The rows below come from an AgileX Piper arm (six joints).
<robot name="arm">
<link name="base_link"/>
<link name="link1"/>
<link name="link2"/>
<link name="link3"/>
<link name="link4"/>
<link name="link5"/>
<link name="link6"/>
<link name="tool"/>
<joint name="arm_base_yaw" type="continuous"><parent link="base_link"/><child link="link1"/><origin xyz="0 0 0.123"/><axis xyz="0 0 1"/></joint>
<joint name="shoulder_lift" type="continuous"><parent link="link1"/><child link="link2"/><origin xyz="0 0 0"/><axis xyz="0 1 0"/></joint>
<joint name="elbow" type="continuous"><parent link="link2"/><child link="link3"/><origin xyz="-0.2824 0 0.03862"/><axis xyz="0 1 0"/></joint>
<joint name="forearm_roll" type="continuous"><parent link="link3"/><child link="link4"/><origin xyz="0.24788 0 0.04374"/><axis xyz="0.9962 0 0.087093"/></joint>
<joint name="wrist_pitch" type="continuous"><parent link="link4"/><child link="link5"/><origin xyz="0 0 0"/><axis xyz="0 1 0"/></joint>
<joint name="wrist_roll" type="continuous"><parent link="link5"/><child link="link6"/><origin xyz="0.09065 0 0.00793"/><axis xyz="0.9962 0 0.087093"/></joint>
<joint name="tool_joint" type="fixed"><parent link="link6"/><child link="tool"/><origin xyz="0 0 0" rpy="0 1.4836 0"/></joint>
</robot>
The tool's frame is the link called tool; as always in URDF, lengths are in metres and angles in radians. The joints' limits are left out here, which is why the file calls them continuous.
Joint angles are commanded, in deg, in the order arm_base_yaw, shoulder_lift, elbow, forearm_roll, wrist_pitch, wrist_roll. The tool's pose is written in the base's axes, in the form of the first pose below.
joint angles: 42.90, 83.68, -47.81, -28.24, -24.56, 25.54
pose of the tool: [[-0.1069 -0.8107 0.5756 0.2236], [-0.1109 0.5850 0.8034 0.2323], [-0.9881 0.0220 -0.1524 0.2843], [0 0 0 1]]
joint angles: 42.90, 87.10, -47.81, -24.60, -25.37, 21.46
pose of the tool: [[-0.1253 -0.8004 0.5862 0.2320], [-0.1402 0.5992 0.7882 0.2377], [-0.9822 0.0166 -0.1873 0.2668], [0 0 0 1]]
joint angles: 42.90, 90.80, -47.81, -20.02, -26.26, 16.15
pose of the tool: [[-0.1397 -0.7861 0.6021 0.2406], [-0.1756 0.6181 0.7663 0.2424], [-0.9745 0.0013 -0.2244 0.2474], [0 0 0 1]]
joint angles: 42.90, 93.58, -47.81, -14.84, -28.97, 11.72
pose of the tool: [[-0.1423 -0.7677 0.6249 0.2476], [-0.1637 0.6409 0.7500 0.2455], [-0.9762 0.0044 -0.2168 0.2356], [0 0 0 1]]
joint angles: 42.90, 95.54, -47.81, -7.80, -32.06, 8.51
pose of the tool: [[-0.1627 -0.7258 0.6684 0.2548], [-0.1063 0.6864 0.7194 0.2457], [-0.9809 0.0460 -0.1888 0.2292], [0 0 0 1]]
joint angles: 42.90, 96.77, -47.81, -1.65, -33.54, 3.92
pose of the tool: [[-0.1633 -0.6855 0.7095 0.2604], [-0.0911 0.7266 0.6810 0.2440], [-0.9824 0.0465 -0.1811 0.2242], [0 0 0 1]]
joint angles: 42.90, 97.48, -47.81, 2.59, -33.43, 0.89
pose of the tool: [[-0.1783 -0.6541 0.7351 0.2638], [-0.0930 0.7550 0.6491 0.2421], [-0.9796 0.0474 -0.1954 0.2195], [0 0 0 1]]
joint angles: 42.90, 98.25, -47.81, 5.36, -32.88, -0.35
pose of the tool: [[-0.2070 -0.6303 0.7483 0.2661], [-0.0936 0.7741 0.6261 0.2410], [-0.9739 0.0596 -0.2192 0.2137], [0 0 0 1]]
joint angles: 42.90, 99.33, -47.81, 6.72, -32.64, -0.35
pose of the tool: [[-0.2360 -0.6153 0.7521 0.2680], [-0.0931 0.7848 0.6128 0.2412], [-0.9673 0.0746 -0.2425 0.2065], [0 0 0 1]]
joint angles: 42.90, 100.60, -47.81, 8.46, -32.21, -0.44
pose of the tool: [[-0.2720 -0.5956 0.7558 0.2700], [-0.0932 0.7981 0.5953 0.2411], [-0.9578 0.0915 -0.2725 0.1977], [0 0 0 1]]
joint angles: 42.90, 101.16, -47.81, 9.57, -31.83, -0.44
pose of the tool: [[-0.2936 -0.5825 0.7580 0.2709], [-0.0903 0.8062 0.5846 0.2408], [-0.9517 0.1032 -0.2893 0.1935], [0 0 0 1]]
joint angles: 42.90, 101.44, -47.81, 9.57, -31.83, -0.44
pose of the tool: [[-0.2970 -0.5821 0.7569 0.2711], [-0.0935 0.8066 0.5837 0.2410], [-0.9503 0.1026 -0.2939 0.1917], [0 0 0 1]]
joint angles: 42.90, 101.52, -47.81, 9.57, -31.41, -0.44
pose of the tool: [[-0.3035 -0.5821 0.7544 0.2710], [-0.0987 0.8067 0.5827 0.2410], [-0.9477 0.1024 -0.3022 0.1906], [0 0 0 1]]
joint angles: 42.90, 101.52, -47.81, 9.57, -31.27, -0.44
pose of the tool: [[-0.3053 -0.5821 0.7536 0.2709], [-0.1001 0.8066 0.5825 0.2410], [-0.9470 0.1024 -0.3045 0.1904], [0 0 0 1]]
